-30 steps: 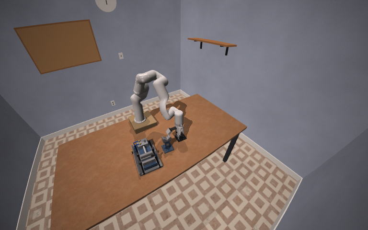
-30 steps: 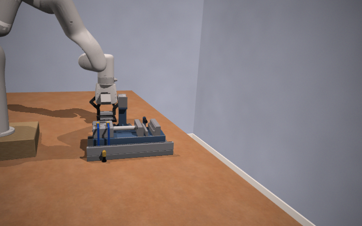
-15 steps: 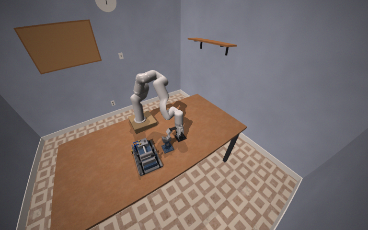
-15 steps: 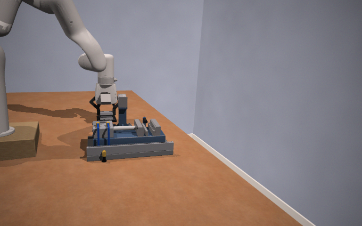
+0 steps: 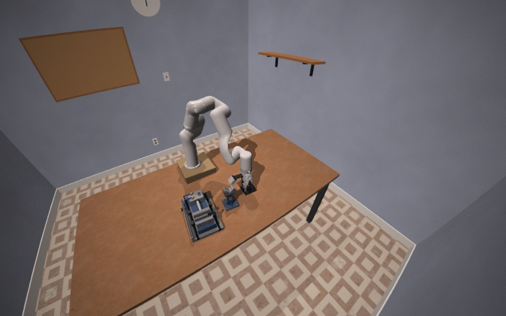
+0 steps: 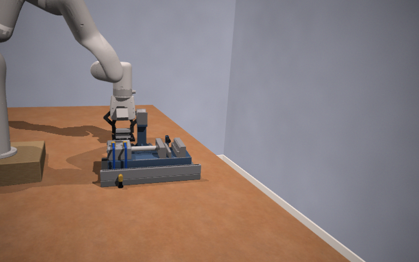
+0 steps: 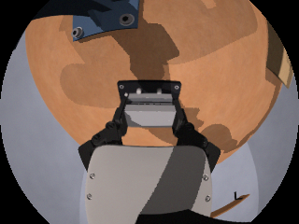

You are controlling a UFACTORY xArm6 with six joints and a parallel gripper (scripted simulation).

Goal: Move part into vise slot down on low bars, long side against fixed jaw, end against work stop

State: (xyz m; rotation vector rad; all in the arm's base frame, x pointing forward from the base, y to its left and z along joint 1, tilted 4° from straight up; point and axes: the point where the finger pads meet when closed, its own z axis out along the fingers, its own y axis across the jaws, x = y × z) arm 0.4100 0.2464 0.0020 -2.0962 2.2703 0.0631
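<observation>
My gripper is now 1 cm to the right of the black infeed plate and 4 cm above it. The rest, counted from my hand: part (1 cm to the right, 1 cm below); post (5 cm ahead, 16 cm to the right, 2 cm above); black work stop (11 cm ahead, 31 cm to the right, 5 cm above).
</observation>
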